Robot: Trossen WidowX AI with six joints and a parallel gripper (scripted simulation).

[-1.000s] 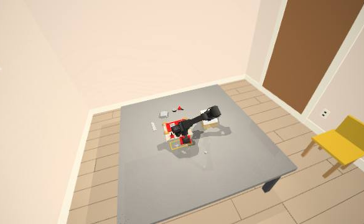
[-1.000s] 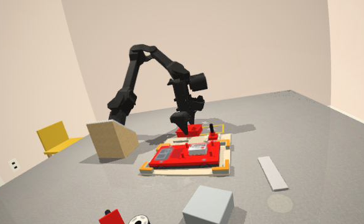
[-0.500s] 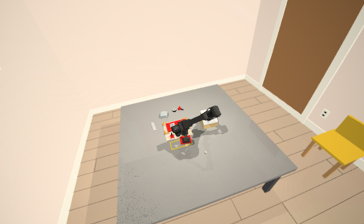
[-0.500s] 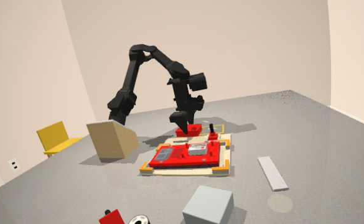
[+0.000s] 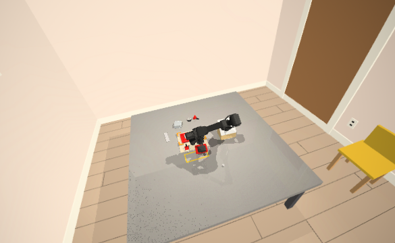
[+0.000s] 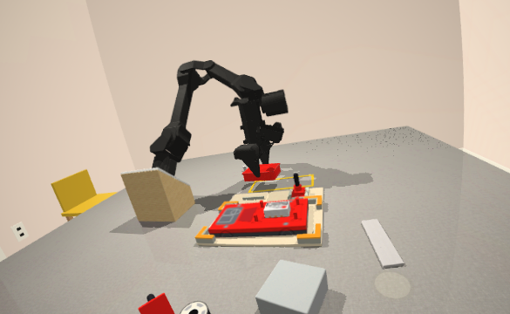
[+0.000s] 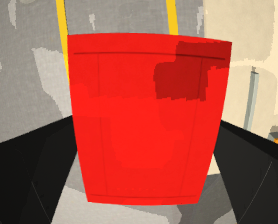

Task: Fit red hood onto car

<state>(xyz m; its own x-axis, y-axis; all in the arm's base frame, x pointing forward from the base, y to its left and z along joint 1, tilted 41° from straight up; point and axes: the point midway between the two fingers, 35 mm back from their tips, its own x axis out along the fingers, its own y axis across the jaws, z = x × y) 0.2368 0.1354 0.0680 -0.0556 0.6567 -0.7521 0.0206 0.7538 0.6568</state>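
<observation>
Now: gripper tip 9 cm short of the grey engine block, 18 cm to the left of it and 2 cm above it. Also, from my gripper tip: wheel (4 cm ahead, 44 cm to the right, 4 cm below); red hood (right at my gripper tip).
</observation>
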